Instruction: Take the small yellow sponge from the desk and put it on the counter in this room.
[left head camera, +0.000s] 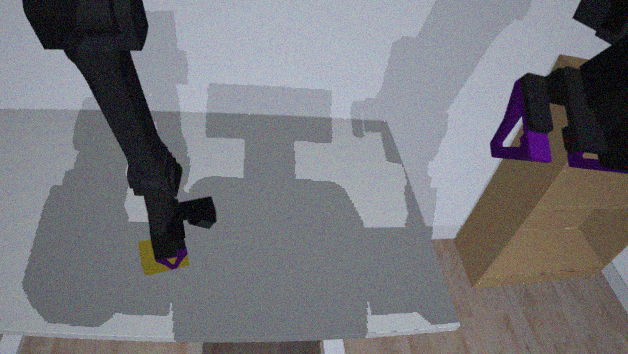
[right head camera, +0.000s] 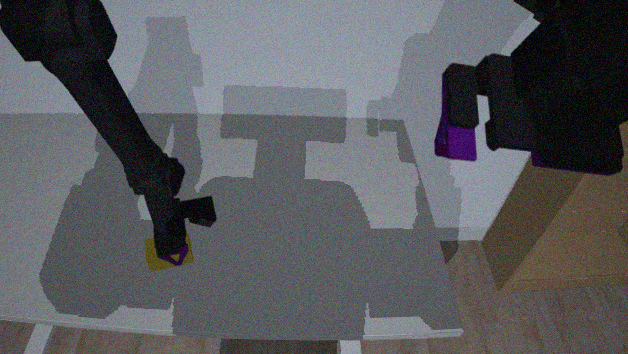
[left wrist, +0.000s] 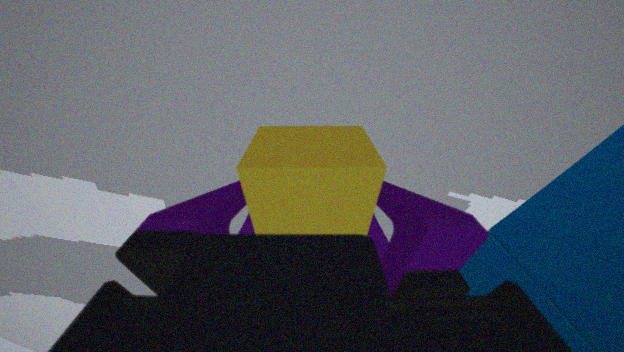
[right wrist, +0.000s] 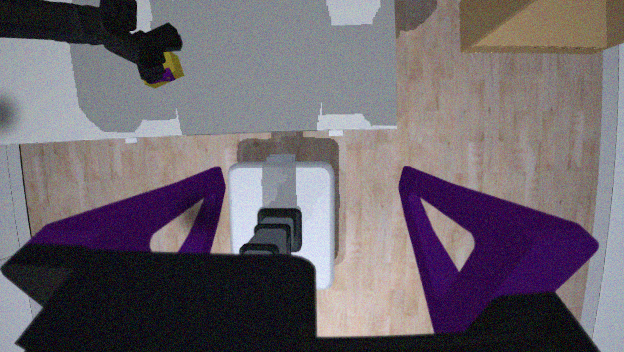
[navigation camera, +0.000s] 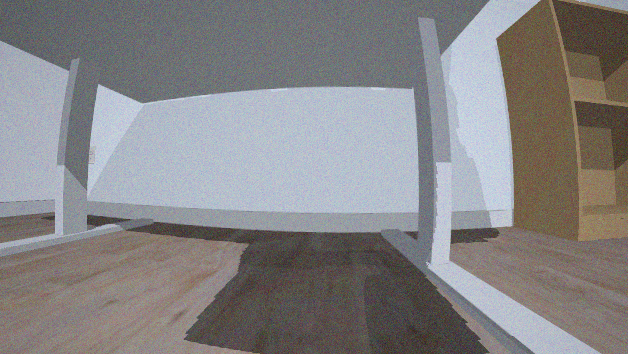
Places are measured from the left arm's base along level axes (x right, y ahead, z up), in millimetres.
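Where they show: left gripper, between the fingertips: (left head camera: 171, 257) (right head camera: 177, 254) (left wrist: 311, 176) (right wrist: 170, 70); right gripper, between the fingertips: (left head camera: 532, 155) (right head camera: 486, 153) (right wrist: 312, 176).
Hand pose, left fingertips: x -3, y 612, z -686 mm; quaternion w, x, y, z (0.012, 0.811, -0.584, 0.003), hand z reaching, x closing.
Observation:
After its pixels a point has its place.
The small yellow sponge (left head camera: 147, 260) {x -43, y 574, z -645 mm} (right head camera: 151, 256) {x -45, y 574, z -645 mm} (left wrist: 311, 205) {x 10, y 617, z -645 mm} (right wrist: 173, 63) {x 33, y 615, z -648 mm} is on the desk (left head camera: 300, 250) {x 294, y 642, z -690 mm} (right head camera: 300, 250) {x 288, y 641, z -690 mm} (right wrist: 275, 80) {x 309, y 567, z -690 mm}, near its front edge. Any gap beneath the sponge cannot be made out. My left gripper (left head camera: 170, 258) {x -3, y 612, z -686 mm} (right head camera: 174, 255) {x -3, y 612, z -686 mm} (left wrist: 311, 176) {x -3, y 612, z -686 mm} is shut on the sponge, with a purple finger against each side in the left wrist view. My right gripper (left head camera: 557, 157) {x 442, y 352, z -128 mm} (right head camera: 505, 157) {x 442, y 352, z -128 mm} (right wrist: 312, 176) {x 442, y 352, z -128 mm} is open and empty, held high at the right of both head views. The counter does not show in these views.
A brown shelf unit (left head camera: 500, 220) {x 1198, y 1024, z -1030 mm} (right head camera: 525, 215) {x 1197, y 1050, z -1017 mm} (navigation camera: 537, 125) {x 1197, y 1061, z -914 mm} stands right of the desk. Desk legs (navigation camera: 75, 150) {x -722, y 785, z -1073 mm} (navigation camera: 427, 125) {x 472, y 788, z -1034 mm} and foot bars flank the space below. My white base (right wrist: 315, 225) {x 395, y 22, z -1150 mm} is in front of the desk. A blue surface (left wrist: 565, 225) {x -238, y -995, z -1185 mm} shows at the left wrist view's right.

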